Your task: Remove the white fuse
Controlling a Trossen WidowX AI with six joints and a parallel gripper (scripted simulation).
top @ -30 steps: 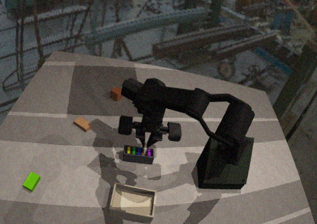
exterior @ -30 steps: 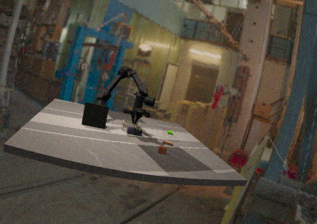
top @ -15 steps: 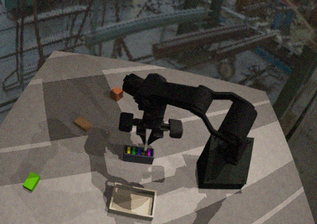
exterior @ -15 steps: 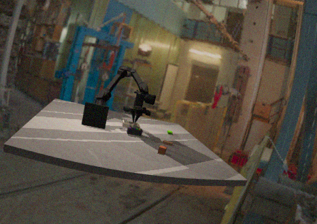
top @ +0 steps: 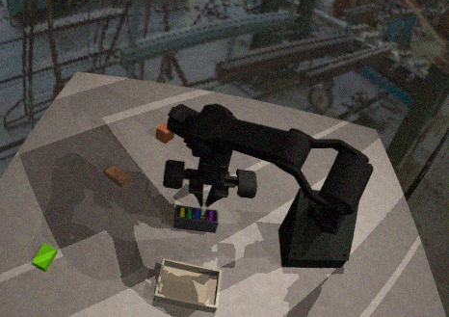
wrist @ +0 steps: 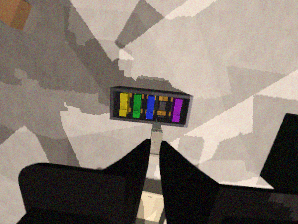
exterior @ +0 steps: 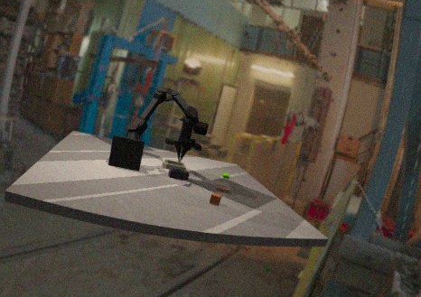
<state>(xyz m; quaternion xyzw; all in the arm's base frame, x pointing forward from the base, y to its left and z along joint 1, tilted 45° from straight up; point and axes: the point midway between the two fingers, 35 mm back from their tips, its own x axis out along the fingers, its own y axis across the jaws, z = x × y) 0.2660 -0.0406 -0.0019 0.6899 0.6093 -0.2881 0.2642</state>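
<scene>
Right now the beige tray is 170 mm to the left of my gripper tip, 90 mm below it and 30 mm ahead of it. Also, from my gripper tip: white fuse: 10 mm below; orange cube: 340 mm to the right, 90 mm ahead, 80 mm below.
</scene>
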